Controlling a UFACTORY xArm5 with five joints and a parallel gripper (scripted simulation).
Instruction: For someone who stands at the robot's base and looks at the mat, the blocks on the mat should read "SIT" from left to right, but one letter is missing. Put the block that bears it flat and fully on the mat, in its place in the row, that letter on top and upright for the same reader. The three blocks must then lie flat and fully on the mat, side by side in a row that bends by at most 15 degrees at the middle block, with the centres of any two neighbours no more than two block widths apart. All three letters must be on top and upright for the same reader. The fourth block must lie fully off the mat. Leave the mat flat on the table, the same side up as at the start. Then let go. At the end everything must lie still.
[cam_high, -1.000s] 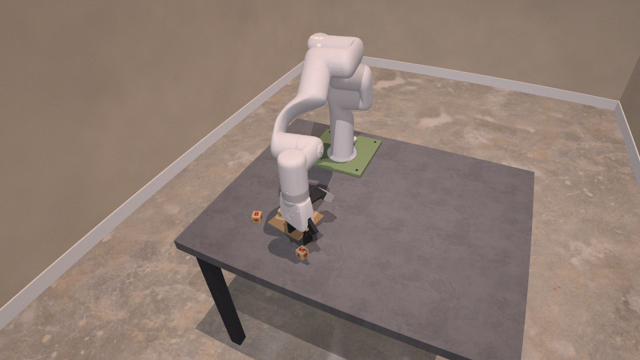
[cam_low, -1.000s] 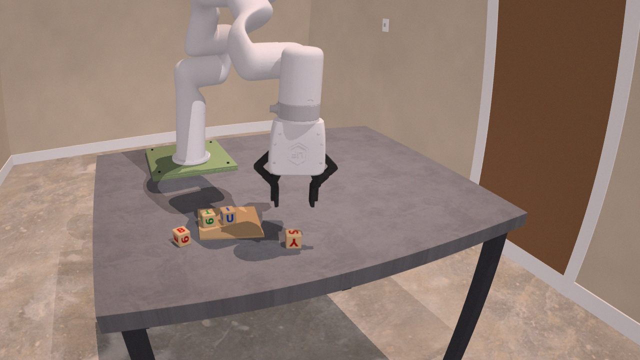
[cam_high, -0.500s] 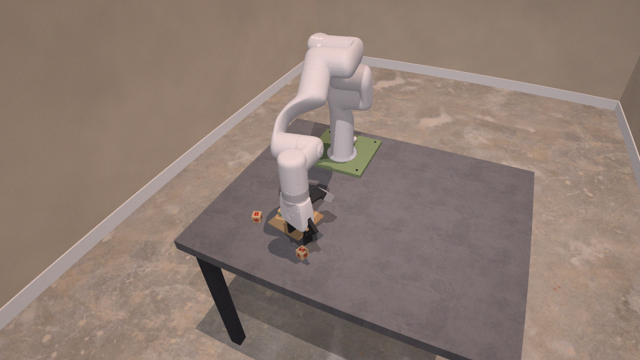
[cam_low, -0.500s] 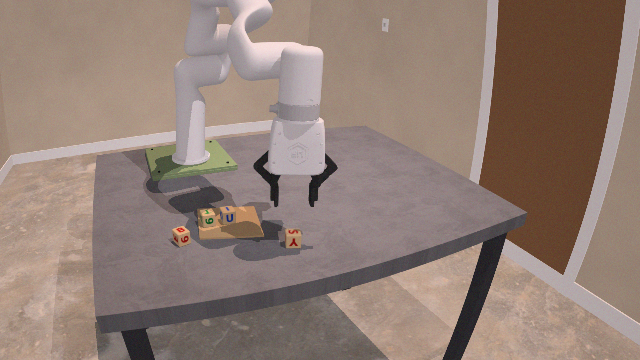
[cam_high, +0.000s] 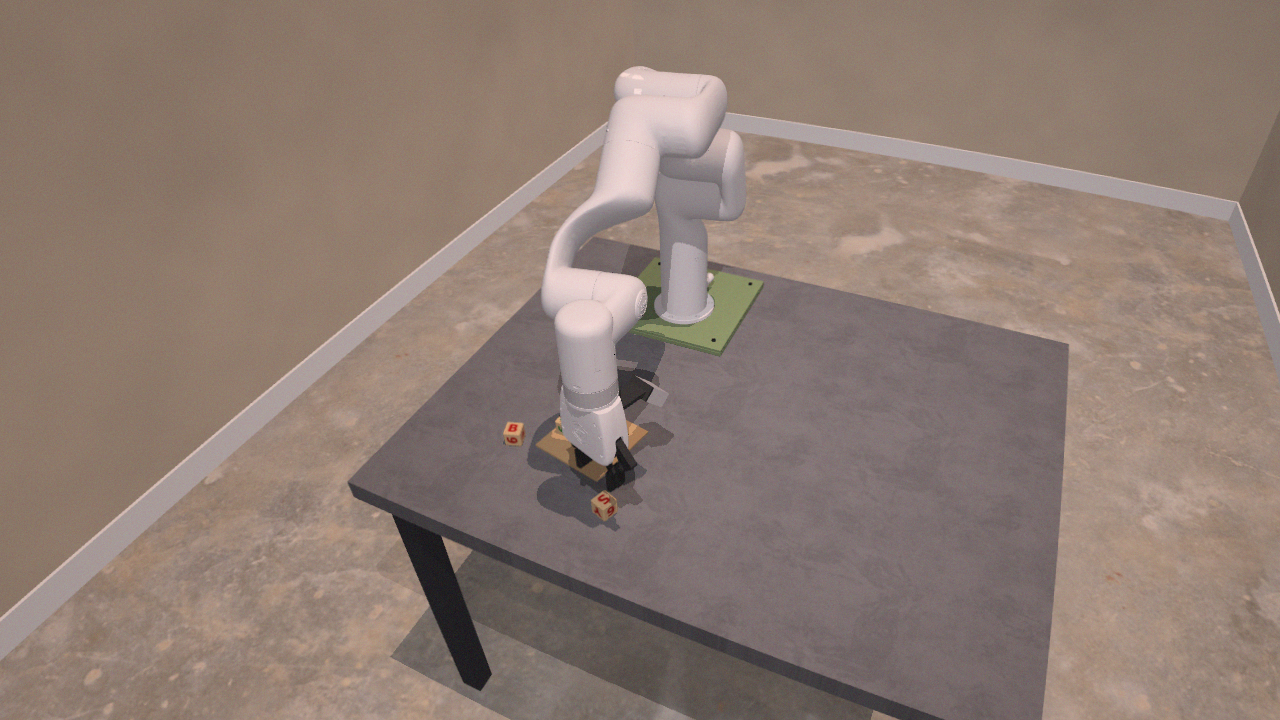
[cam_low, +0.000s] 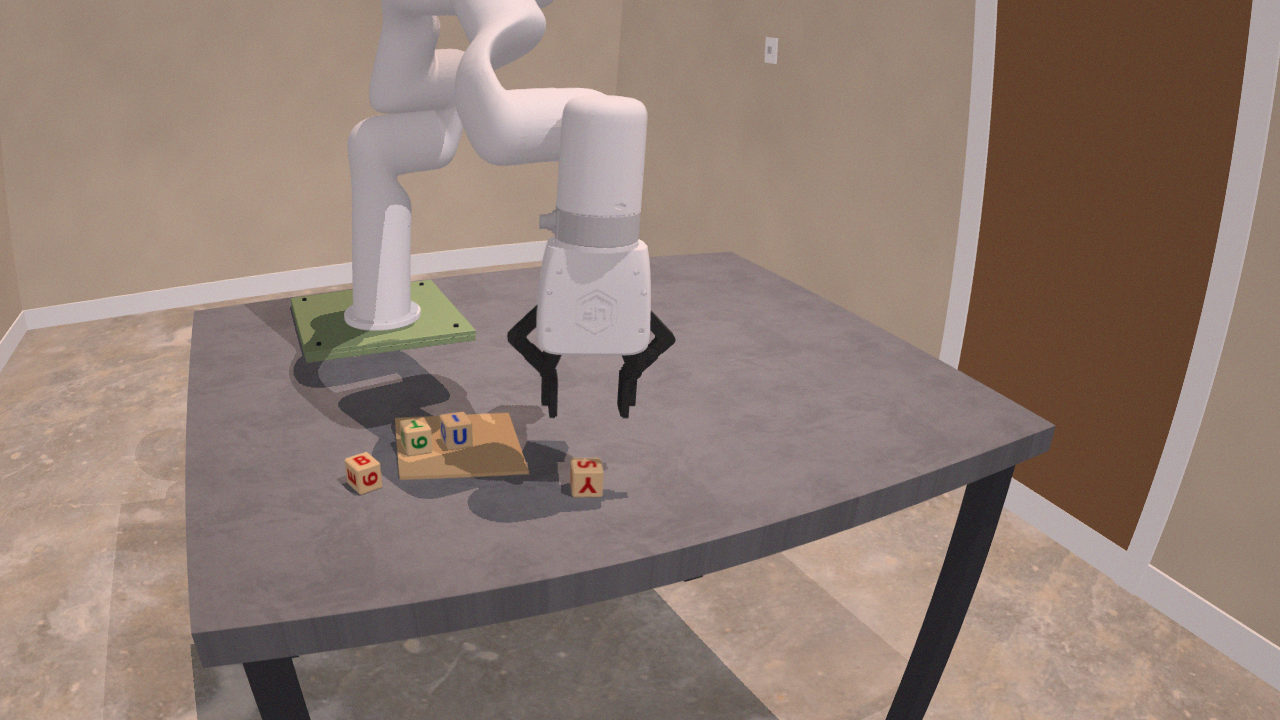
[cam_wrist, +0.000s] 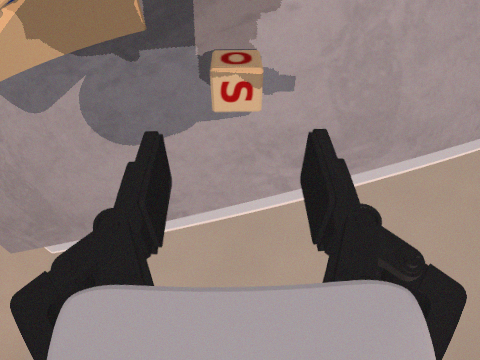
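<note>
The wooden block lies 90 mm below my hand. Also, from my hand: tan mat 120 mm behind, 110 mm to the right, 100 mm below; then red B block 50 mm behind, 230 mm to the right, 90 mm below.
</note>
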